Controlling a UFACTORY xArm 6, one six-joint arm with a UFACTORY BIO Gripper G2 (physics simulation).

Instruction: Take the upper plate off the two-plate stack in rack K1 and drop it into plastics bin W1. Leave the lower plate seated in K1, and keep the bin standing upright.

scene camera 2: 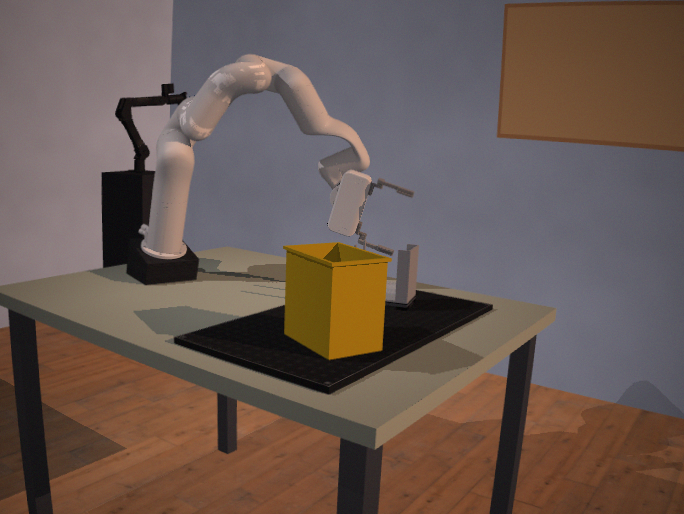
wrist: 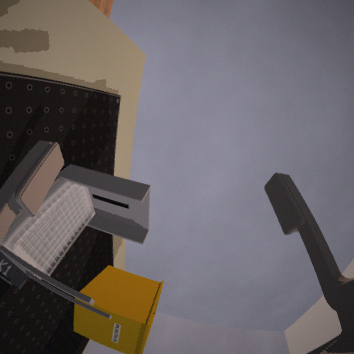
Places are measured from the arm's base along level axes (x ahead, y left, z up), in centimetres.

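Where they show: hand, tool point: (scene camera 2: pixel 395 221) (wrist: pixel 176 192); arm's base, link origin: (scene camera 2: pixel 163 248).
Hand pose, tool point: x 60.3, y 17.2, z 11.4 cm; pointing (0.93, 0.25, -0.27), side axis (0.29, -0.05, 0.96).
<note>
Each offset is from my tool point to the centre of the thing. Level surfaces: height alone.
My gripper (scene camera 2: pixel 402 222) (wrist: pixel 162 192) is open and empty, tilted, with its fingers spread wide above and beside rack K1. Rack K1 @[dz -11.3, dx +1.2, dy -11.7 cm] (scene camera 2: pixel 406 273) (wrist: pixel 112 187) is grey with upright end walls; the bin partly hides it in the scene view. A pale gridded plate @[dz -14.5, dx +2.2, dy -11.6 cm] (wrist: pixel 57 220) sits between the end walls, partly covered by one finger in the wrist view. The boundary between upper and lower plate cannot be made out. The yellow plastics bin W1 @[dz -9.5, dx +4.0, dy -45.7 cm] (scene camera 2: pixel 331 309) (wrist: pixel 102 322) stands upright, open at the top, nearer the scene camera than the rack.
The rack and bin stand on a black perforated board @[dz -18.4 cm] (scene camera 2: pixel 248 342) (wrist: pixel 60 105) on the table (scene camera 2: pixel 420 400) (wrist: pixel 100 50). The bin's tall rim is close below the lower finger in the scene view. A dark arm (scene camera 2: pixel 131 127) stands on a black cabinet (scene camera 2: pixel 124 215) behind my base.
</note>
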